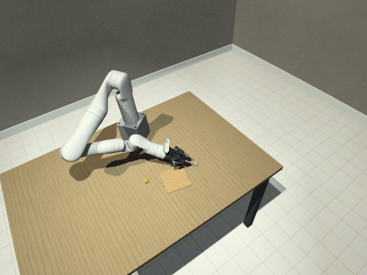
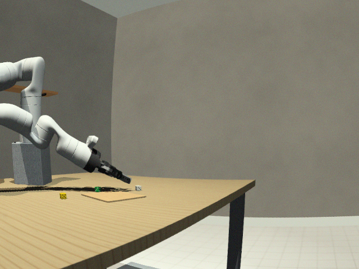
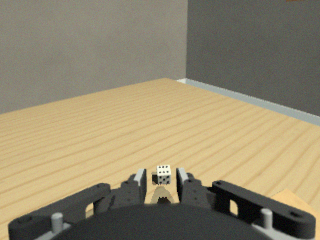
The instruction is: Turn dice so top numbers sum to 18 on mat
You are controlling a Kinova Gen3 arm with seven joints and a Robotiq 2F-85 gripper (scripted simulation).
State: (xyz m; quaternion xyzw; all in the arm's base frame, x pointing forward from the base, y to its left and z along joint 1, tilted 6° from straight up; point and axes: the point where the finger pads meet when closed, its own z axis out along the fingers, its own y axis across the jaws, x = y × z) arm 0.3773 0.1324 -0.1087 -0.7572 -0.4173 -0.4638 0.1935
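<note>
Right now my hand is 40 mm to the right of the white die, 30 mm short of it and 30 mm above it. The rest, counted from my hand: yellow die 250 mm to the right, 30 mm below, 30 mm behind; tan mat 110 mm to the right, 40 mm below, 40 mm ahead; green die 80 mm to the right, 50 mm behind, 30 mm below.
</note>
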